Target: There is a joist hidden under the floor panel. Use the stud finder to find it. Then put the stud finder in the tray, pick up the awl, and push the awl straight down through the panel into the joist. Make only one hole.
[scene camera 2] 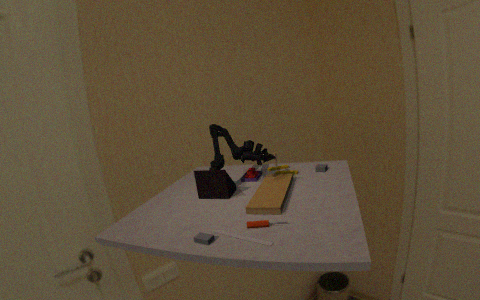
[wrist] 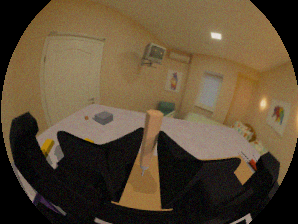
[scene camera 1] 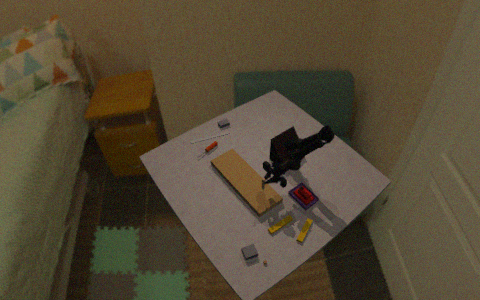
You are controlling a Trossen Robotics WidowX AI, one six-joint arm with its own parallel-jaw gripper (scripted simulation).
Labels:
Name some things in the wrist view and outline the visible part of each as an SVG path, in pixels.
The gripper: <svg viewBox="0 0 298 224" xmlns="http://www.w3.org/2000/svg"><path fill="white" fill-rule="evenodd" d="M9 131L17 171L37 193L67 213L63 216L37 202L36 208L52 224L100 224L94 221L96 218L110 224L231 224L235 220L237 224L247 224L239 218L250 213L254 220L279 188L281 163L269 151L259 157L255 164L257 172L242 185L234 173L241 159L198 160L160 131L157 164L161 209L173 210L133 209L114 202L120 204L141 149L144 127L102 145L57 131L64 157L56 169L45 160L37 143L39 127L31 113L15 117Z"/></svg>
An awl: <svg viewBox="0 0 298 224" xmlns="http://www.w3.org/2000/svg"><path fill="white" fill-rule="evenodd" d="M158 111L146 112L144 133L142 133L141 176L144 176L144 172L149 168L154 151L156 151L162 117L164 117Z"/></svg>

